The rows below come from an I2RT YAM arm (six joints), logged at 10 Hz.
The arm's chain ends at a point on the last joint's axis. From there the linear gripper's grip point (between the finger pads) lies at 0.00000 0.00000 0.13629 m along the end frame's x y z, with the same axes.
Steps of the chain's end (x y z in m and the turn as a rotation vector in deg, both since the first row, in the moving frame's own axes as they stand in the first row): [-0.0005, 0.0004, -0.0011, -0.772, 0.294, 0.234]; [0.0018, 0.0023, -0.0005, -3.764, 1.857, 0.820]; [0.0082, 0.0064, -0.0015, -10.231, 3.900, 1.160]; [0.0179, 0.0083, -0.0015, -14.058, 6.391, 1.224]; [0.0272, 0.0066, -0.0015, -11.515, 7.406, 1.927]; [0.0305, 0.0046, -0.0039, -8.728, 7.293, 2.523]
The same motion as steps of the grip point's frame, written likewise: [0.0002, 0.0022, -0.0011, -0.772, 0.294, 0.234]; [0.0061, 0.0113, -0.0009, -3.764, 1.857, 0.820]; [0.0172, 0.0307, -0.0040, -10.231, 3.900, 1.160]; [0.0326, 0.0415, -0.0064, -14.058, 6.391, 1.224]; [0.0442, 0.0340, -0.0054, -11.515, 7.406, 1.927]; [0.0473, 0.0256, -0.0066, -8.728, 7.293, 2.523]
